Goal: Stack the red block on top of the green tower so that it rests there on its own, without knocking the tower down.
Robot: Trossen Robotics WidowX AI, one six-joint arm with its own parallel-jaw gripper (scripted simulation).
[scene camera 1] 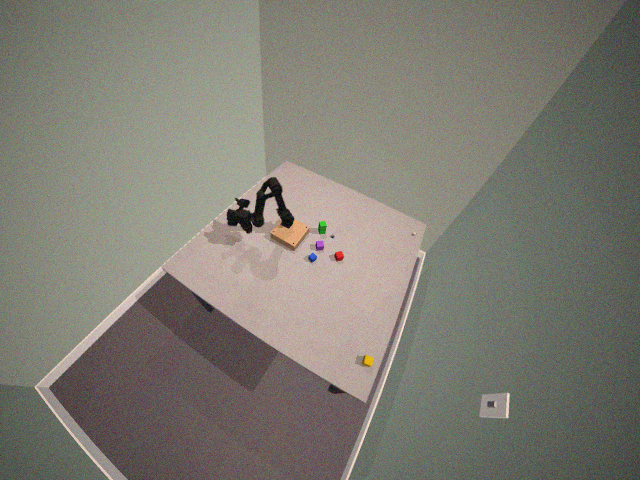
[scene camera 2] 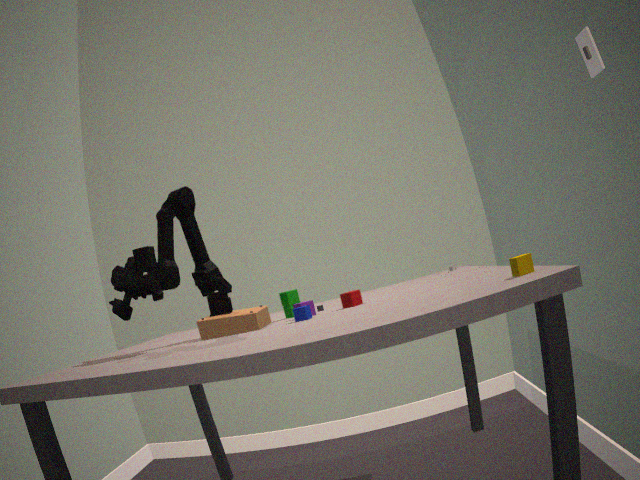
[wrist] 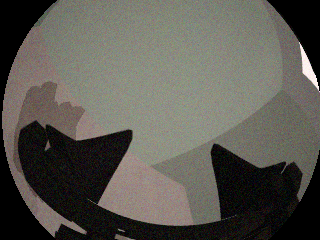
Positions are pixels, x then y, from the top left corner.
Labels:
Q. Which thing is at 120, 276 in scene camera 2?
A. The gripper.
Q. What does the gripper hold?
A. Nothing.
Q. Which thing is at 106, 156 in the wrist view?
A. The gripper.

